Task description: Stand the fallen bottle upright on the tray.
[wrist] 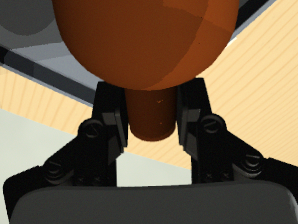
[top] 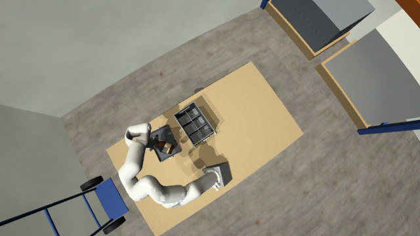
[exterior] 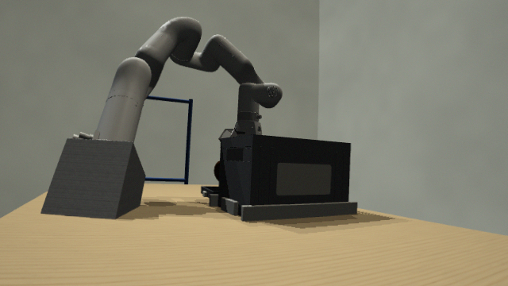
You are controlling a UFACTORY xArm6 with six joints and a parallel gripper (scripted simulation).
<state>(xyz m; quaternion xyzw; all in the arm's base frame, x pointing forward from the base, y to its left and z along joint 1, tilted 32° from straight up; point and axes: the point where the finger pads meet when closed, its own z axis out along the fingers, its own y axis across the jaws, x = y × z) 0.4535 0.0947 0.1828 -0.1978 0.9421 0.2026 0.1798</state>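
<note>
Right now the brown bottle is 50 mm behind my hand, 30 mm to the right of it and 10 mm below it. The rest, counted from my hand: dark tray: 90 mm below, 30 mm to the right, 20 mm behind; then dark crate: 320 mm to the right, 70 mm behind, 20 mm below.
</note>
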